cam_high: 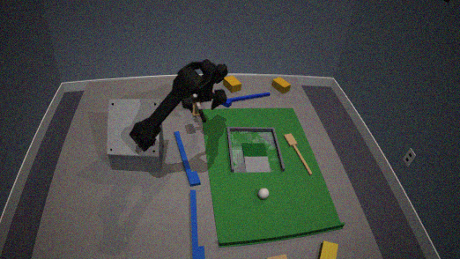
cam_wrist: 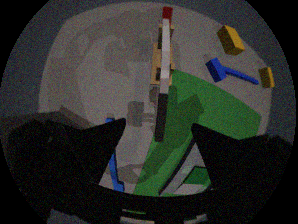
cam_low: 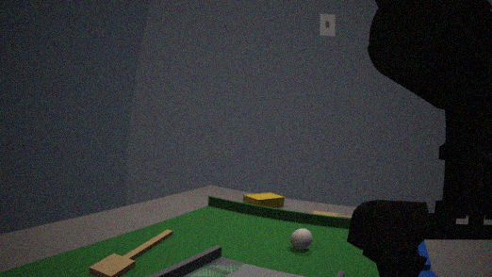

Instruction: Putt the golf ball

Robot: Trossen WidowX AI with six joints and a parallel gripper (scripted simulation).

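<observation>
The red putter lies 1 cm behind my gripper tip, 12 cm to the left of it and 4 cm below it. The rest, counted from my gripper tip: white golf ball (17 cm ahead, 42 cm to the right, 7 cm below); then blue putter (25 cm ahead, 18 cm to the left, 8 cm below); then yellow block (33 cm ahead, 74 cm to the right, 8 cm below).
</observation>
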